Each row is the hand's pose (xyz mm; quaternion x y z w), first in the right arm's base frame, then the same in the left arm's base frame.
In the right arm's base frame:
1: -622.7 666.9 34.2 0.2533 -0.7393 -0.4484 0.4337
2: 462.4 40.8 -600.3 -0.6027 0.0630 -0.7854 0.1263
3: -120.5 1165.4 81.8 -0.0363 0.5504 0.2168 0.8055
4: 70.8 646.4 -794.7 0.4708 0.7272 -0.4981 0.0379
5: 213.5 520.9 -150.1 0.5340 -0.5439 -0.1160 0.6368
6: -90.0 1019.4 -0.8 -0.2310 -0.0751 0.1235 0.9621
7: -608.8 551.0 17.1 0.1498 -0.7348 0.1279 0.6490
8: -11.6 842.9 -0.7 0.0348 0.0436 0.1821 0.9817
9: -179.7 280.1 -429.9 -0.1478 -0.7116 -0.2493 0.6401
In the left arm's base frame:
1: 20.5 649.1 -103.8 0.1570 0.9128 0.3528 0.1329
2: -227.5 -712.1 136.2 0.1686 -0.1979 0.8616 0.4360
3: 553.5 480.0 332.4 0.0616 0.1955 -0.4043 0.8914
4: 342.8 -377.1 -210.8 0.9131 0.1676 -0.3632 0.0783
5: 60.3 -100.8 332.8 0.0107 -0.9333 -0.1638 0.3193
6: 443.7 360.8 279.7 -0.4293 -0.2251 -0.5114 0.7096
7: -82.1 592.9 -118.5 -0.4627 -0.8181 -0.0848 0.3308
8: 288.4 251.8 315.8 -0.1904 -0.2824 -0.4120 0.8451
9: -146.0 -78.8 -165.1 -0.5408 -0.7004 -0.4610 0.0663

